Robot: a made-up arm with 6 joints.
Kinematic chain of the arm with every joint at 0, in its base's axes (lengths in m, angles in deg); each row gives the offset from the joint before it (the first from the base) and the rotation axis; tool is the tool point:
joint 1: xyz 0 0 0.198 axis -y
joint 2: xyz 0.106 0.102 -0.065 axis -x
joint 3: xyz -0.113 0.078 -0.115 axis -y
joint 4: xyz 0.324 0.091 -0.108 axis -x
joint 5: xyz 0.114 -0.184 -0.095 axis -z
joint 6: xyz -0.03 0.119 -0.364 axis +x
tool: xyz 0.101 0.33 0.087
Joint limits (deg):
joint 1: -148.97..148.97
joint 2: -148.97..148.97
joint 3: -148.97..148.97
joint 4: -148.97..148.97
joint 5: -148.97..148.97
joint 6: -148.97..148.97
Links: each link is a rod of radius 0.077 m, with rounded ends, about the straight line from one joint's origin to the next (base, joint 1, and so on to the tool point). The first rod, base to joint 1, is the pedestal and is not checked.
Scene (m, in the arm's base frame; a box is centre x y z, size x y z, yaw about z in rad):
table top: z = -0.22
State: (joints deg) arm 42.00 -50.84 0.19 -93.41 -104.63 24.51
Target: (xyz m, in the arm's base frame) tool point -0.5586 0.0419 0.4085
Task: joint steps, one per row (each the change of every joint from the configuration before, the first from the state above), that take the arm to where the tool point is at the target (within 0.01 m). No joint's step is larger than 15 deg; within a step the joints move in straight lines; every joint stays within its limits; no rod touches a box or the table.
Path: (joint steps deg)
1: 5.95 -14.50 -0.97 -6.46 1.71 -9.31
2: 5.94 -14.49 -0.97 -6.47 1.71 -9.30
3: 5.95 -14.50 -0.98 -6.46 1.70 -9.31
4: 5.94 -14.50 -0.97 -6.46 1.71 -9.30

